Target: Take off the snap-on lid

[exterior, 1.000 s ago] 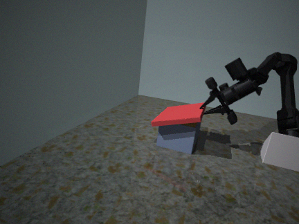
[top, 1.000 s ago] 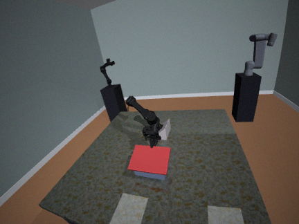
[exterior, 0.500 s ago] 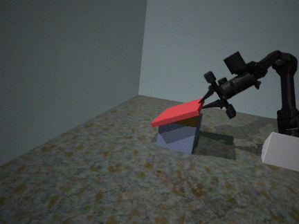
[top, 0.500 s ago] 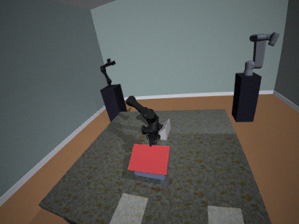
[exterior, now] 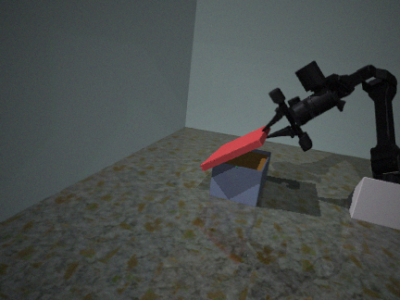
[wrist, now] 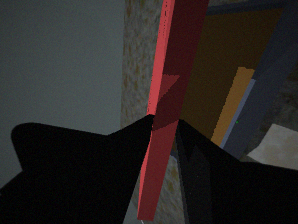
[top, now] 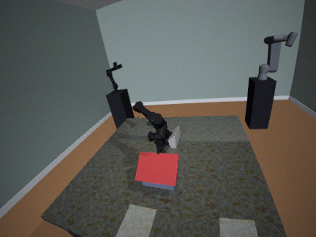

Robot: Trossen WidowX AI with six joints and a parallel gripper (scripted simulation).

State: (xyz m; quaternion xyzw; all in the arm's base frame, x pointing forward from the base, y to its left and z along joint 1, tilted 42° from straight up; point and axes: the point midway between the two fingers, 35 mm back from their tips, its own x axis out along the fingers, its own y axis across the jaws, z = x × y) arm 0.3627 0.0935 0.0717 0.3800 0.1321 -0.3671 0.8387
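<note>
My gripper tip is 7 cm short of the lid and 4 cm above it. The rest, counted from my gripper tip: storage box: 13 cm below, 4 cm ahead.
</note>
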